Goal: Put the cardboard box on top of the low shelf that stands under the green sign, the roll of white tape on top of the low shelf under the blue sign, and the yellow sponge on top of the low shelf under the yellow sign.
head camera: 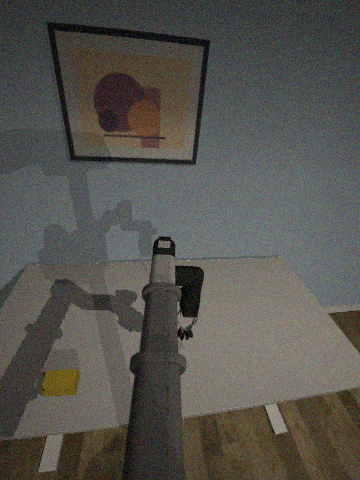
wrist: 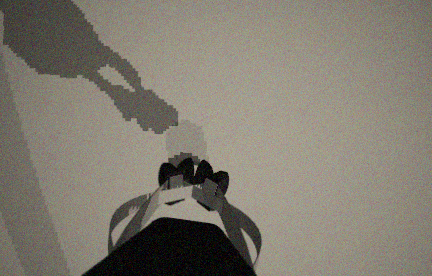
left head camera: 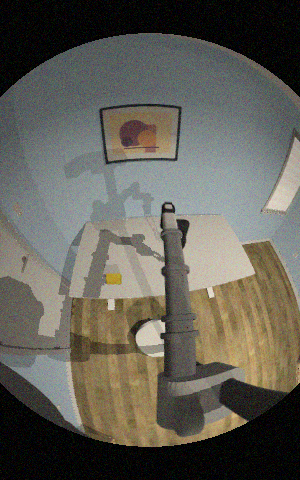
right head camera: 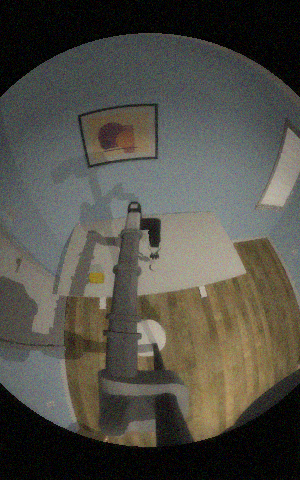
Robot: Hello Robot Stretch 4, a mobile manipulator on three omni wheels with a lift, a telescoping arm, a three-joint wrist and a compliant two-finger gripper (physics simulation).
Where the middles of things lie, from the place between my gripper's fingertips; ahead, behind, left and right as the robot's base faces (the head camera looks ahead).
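The framed picture [head camera: 126, 96] is 69 cm above my hand, 56 cm ahead of it and 23 cm to the left of it. I also see the yellow sponge [head camera: 56, 382], which is 41 cm to the left of my hand, 7 cm below it and 13 cm behind it.
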